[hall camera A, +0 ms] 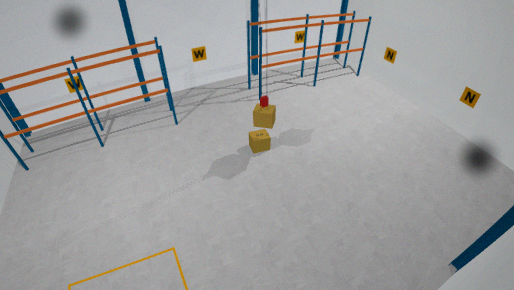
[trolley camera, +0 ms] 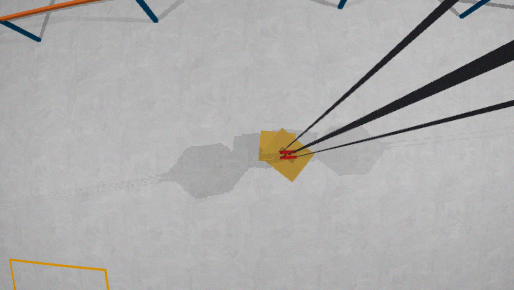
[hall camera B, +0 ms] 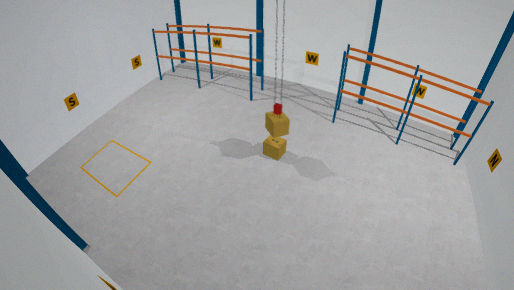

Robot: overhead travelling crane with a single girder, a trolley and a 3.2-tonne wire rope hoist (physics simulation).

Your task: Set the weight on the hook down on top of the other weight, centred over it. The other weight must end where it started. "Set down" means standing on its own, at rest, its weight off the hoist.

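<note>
The hook under its red block (hall camera A: 264, 102) (hall camera B: 278, 108) (trolley camera: 288, 155) is my gripper, and it carries a yellow box-shaped weight (hall camera A: 264, 117) (hall camera B: 277, 125) (trolley camera: 296, 167). This weight hangs about level in the air. The other yellow weight (hall camera A: 259, 142) (hall camera B: 274, 148) (trolley camera: 267, 138) stands on the floor below it. A narrow gap shows between them in hall camera A; in hall camera B they nearly meet in outline. In the trolley view the hanging weight partly hides the lower one, lies offset to its lower right and is turned relative to it.
Blue and orange racks (hall camera A: 320, 61) (hall camera B: 251, 67) stand along the W wall, well behind the weights. A yellow floor outline (hall camera A: 122, 266) (hall camera B: 99, 182) (trolley camera: 57, 264) lies away from them. Dark ropes cross the trolley view's right side. Shadows fall on both sides of the lower weight.
</note>
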